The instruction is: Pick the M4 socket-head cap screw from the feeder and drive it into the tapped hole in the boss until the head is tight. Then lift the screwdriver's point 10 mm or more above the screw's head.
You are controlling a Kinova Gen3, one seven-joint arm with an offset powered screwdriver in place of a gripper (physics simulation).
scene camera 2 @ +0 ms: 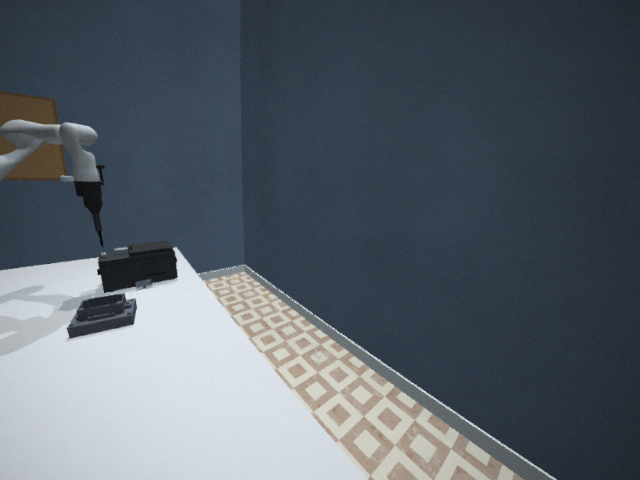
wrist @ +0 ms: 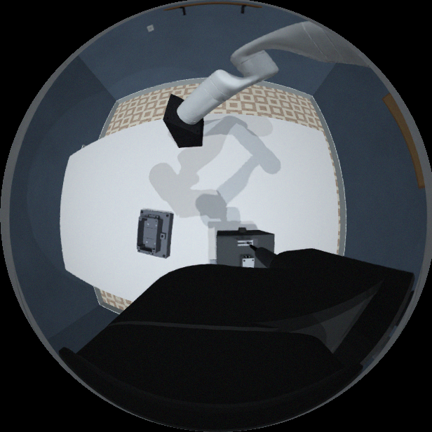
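Observation:
My screwdriver point(scene camera 2: 102, 244) point(wrist: 250, 245) points down over the near-left end of the feeder's top in the scene view, with a small gap below its point. Whether a screw sits on the point is too small to tell. The feeder point(scene camera 2: 136, 271) point(wrist: 227, 251) is a black box with small light metal parts on top. The M4 screw cannot be made out. A dark grey workpiece point(scene camera 2: 103, 322) point(wrist: 169, 240) with a raised rectangular frame lies flat on the table, apart from the feeder. A small raised square with a dark centre point(wrist: 163, 236) shows beside its frame; the tapped hole cannot be told for certain.
The white table point(scene camera 2: 170, 403) point(wrist: 105, 190) carries both objects. The feeder stands near the table's edge in the scene view, with a small grey piece point(scene camera 2: 143, 284) at its foot. The arm's black base mount point(wrist: 190, 136) stands at the table's far side in the wrist view. The screwdriver's black housing hides the lower wrist view.

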